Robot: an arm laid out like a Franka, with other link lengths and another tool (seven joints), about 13 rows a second.
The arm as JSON. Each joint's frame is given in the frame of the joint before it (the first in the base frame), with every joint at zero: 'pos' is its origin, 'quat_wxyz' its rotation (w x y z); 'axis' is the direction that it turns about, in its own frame. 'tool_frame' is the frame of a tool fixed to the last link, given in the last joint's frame.
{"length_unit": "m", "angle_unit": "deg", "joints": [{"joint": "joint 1", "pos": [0.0, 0.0, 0.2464], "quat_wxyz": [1.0, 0.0, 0.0, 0.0], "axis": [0.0, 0.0, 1.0]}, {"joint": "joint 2", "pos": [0.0, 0.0, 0.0], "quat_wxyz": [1.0, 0.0, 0.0, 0.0], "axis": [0.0, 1.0, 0.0]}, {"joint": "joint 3", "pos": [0.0, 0.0, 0.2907], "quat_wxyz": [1.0, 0.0, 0.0, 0.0], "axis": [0.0, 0.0, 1.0]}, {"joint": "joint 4", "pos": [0.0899, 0.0, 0.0], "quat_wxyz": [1.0, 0.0, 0.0, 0.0], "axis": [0.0, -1.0, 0.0]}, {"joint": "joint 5", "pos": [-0.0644, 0.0, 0.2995], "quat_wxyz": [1.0, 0.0, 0.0, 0.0], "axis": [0.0, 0.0, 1.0]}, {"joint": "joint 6", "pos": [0.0, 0.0, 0.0], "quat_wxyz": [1.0, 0.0, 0.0, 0.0], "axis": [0.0, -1.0, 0.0]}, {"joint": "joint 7", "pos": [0.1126, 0.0, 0.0], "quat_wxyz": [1.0, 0.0, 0.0, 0.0], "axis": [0.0, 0.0, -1.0]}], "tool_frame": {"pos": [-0.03, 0.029, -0.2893], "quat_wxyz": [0.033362, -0.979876, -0.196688, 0.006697]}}
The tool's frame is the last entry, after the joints.
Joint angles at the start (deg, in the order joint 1, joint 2, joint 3, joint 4, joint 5, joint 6, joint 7):
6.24, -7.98, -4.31, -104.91, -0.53, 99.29, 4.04
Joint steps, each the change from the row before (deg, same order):
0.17, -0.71, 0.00, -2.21, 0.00, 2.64, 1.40
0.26, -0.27, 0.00, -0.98, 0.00, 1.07, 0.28
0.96, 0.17, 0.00, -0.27, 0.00, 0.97, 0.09
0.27, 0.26, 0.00, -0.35, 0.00, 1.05, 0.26
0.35, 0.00, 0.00, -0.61, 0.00, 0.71, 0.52
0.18, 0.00, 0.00, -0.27, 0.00, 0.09, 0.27
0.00, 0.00, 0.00, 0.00, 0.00, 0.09, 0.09
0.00, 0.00, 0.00, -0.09, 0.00, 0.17, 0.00
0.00, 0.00, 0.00, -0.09, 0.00, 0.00, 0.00
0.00, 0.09, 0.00, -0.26, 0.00, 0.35, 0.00
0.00, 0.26, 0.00, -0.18, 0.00, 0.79, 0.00
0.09, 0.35, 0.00, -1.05, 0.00, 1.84, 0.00
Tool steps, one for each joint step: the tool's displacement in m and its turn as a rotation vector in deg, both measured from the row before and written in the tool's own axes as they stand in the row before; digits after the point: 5 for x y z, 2 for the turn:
0.00353, -0.00070, 0.00557, -0.29, 1.18, 1.13
0.00107, -0.00183, 0.00308, -0.07, 0.35, -0.01
0.00515, -0.00639, 0.00216, -0.10, 0.46, -0.90
0.00397, -0.00103, 0.00297, -0.12, 0.42, -0.04
0.00130, -0.00264, 0.00328, 0.00, 0.12, 0.16
-0.00047, -0.00168, 0.00182, 0.06, -0.16, 0.10
0.00050, 0.00009, -0.00014, -0.02, 0.09, 0.08
0.00036, 0.00012, 0.00035, -0.02, 0.08, -0.01
-0.00047, -0.00010, 0.00062, 0.02, -0.09, 0.01
0.00032, 0.00020, 0.00197, -0.01, 0.00, 0.00
0.00282, 0.00092, 0.00209, -0.11, 0.33, -0.03
0.00332, 0.00057, 0.00721, -0.13, 0.41, -0.13

